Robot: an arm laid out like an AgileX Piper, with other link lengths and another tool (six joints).
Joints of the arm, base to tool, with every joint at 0 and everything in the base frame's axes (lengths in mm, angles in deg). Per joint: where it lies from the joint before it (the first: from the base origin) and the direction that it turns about. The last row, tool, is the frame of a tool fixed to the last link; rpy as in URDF.
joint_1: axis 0 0 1 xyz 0.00 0.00 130.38
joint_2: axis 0 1 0 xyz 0.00 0.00 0.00
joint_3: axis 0 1 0 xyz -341.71 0.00 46.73
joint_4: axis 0.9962 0 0.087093 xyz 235.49 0.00 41.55
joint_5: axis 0 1 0 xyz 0.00 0.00 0.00
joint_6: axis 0.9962 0 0.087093 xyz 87.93 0.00 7.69
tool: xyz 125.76 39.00 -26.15 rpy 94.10 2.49 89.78
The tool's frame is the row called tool.
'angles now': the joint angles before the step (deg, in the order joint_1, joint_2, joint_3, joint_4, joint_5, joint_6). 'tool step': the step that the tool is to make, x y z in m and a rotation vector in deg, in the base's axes. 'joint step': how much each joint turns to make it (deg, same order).
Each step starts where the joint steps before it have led.
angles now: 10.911, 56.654, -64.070, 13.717, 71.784, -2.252
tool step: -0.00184, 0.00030, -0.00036, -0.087, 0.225, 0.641
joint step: -0.004, 0.000, 0.001, 0.280, 0.383, -0.593
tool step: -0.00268, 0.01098, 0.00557, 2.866, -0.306, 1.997
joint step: 0.000, 0.000, -0.017, 3.620, -0.425, -1.610
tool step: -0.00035, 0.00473, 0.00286, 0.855, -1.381, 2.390
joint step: 0.001, 0.000, -0.001, 1.948, -0.734, -2.719
